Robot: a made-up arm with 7 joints.
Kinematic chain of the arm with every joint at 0, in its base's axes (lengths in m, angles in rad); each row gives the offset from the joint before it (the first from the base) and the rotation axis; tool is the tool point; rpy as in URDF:
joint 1: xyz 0 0 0.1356 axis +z
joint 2: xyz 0 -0.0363 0.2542 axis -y
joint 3: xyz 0 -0.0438 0.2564 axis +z
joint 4: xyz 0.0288 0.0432 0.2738 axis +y
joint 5: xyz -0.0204 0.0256 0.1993 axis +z
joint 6: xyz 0 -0.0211 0.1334 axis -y
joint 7: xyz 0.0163 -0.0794 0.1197 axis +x
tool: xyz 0 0 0 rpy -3.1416 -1.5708 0
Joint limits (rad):
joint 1: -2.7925..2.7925
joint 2: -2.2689..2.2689
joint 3: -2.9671..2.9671
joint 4: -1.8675..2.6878
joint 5: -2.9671..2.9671
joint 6: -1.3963..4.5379
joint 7: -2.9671..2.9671
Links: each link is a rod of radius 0.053 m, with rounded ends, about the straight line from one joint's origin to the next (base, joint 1, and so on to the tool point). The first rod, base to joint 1, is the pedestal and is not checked.
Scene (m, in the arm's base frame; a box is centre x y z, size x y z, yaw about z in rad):
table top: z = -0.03
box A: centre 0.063 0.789 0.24 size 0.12 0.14 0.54 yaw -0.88
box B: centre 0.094 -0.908 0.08 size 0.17 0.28 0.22 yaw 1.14
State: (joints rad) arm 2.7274 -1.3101 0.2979 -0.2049 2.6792 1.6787 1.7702
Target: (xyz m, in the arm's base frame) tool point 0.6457 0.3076 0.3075
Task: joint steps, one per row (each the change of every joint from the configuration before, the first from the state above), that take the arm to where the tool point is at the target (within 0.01 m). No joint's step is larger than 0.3 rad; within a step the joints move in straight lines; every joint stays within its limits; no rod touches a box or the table.
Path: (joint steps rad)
1: -0.2833 0.1160 -0.1414 0.1436 -0.0485 -0.0048 0.0000
2: -0.2832 0.1160 -0.1414 0.1436 -0.0485 -0.0048 0.0000
3: -0.2833 0.1160 -0.1414 0.1436 -0.0485 -0.0047 0.0000
4: -0.2832 0.1160 -0.1414 0.1436 -0.0485 -0.0048 0.0000
5: -0.2853 -0.1142 -0.0830 0.1869 -0.0513 0.0987 0.0000
6: -0.2852 -0.1142 -0.0830 0.1870 -0.0513 0.0988 0.0000
7: -0.2853 -0.1142 -0.0830 0.1869 -0.0514 0.0987 0.0000

